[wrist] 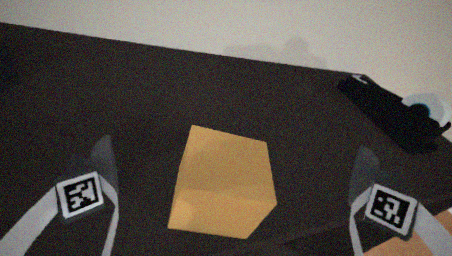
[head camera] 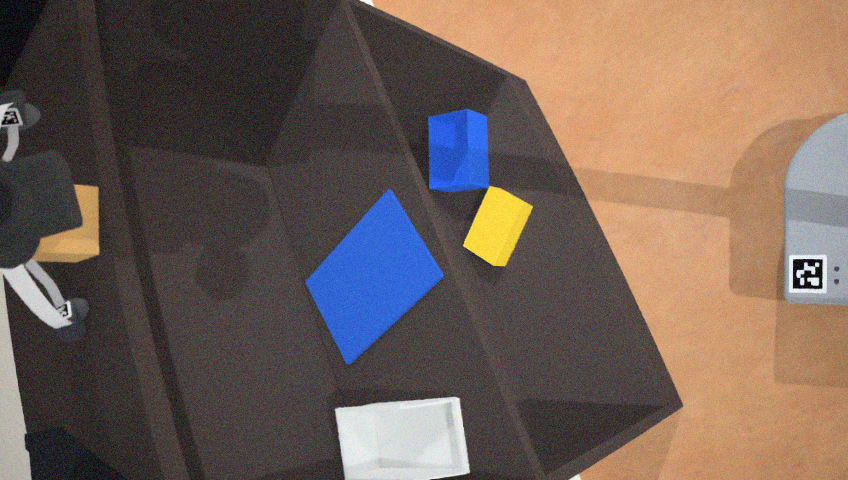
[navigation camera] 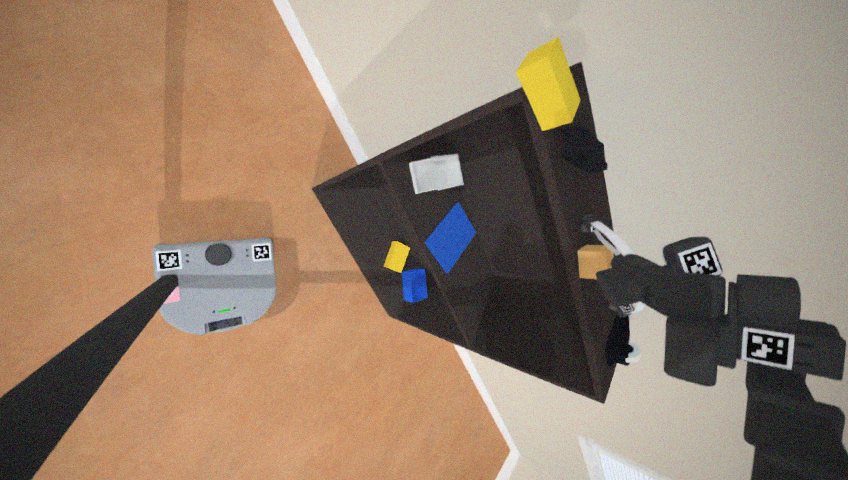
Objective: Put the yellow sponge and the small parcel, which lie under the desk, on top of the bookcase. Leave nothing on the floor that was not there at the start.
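Frame: origin at the robot's base, x ahead, y left, z up, level; millimetres.
Where they show: gripper, fingertip midpoint: point(wrist: 235, 160) point(navigation camera: 603, 264); robot's base, origin of the base link: point(navigation camera: 218, 253).
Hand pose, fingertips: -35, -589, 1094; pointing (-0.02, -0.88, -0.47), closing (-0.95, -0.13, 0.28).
Things, the pixels of their centre, and the offset from my fingertips, as dx, dy, dz.
- small parcel, body centre: point(wrist: 219, 182) point(head camera: 58, 223) point(navigation camera: 596, 261) +7, +16, -9
- large yellow block, body centre: point(navigation camera: 550, 86) +292, +197, -12
- small yellow block, body centre: point(head camera: 497, 226) point(navigation camera: 397, 256) -55, -160, -972
- black tape dispenser, body centre: point(wrist: 394, 99) point(navigation camera: 627, 338) -235, -231, +0
- black object, body centre: point(navigation camera: 585, 150) +225, +34, -17
- blue bin, body centre: point(head camera: 458, 151) point(navigation camera: 414, 284) -219, -254, -957
- flat blue item, body centre: point(head camera: 368, 279) point(navigation camera: 452, 237) +53, -66, -478
- white tray, body centre: point(head camera: 405, 439) point(navigation camera: 434, 174) +256, +34, -446
The small parcel point(head camera: 89, 220) point(navigation camera: 592, 261) point(wrist: 222, 180), a tan box, sits on top of the dark bookcase point(head camera: 595, 297) point(navigation camera: 586, 193) point(wrist: 125, 90), slightly turned in the wrist view. My gripper point(head camera: 50, 214) point(navigation camera: 605, 266) point(wrist: 235, 160) is open above it, with a finger on each side and gaps between the fingers and the parcel. A large yellow block point(navigation camera: 548, 86) stands at one end of the bookcase top. A small yellow block point(head camera: 499, 226) point(navigation camera: 396, 256) lies on the lowest shelf. I cannot tell for certain which is the sponge. The desk does not show.
A black tape dispenser point(navigation camera: 618, 342) point(wrist: 390, 115) and another black object point(navigation camera: 586, 148) are on the bookcase top. The shelves hold a blue bin point(head camera: 473, 148) point(navigation camera: 414, 285), a flat blue item point(head camera: 374, 276) point(navigation camera: 450, 237) and a white tray point(head camera: 404, 437) point(navigation camera: 437, 173). My base point(navigation camera: 220, 285) stands before the bookcase.
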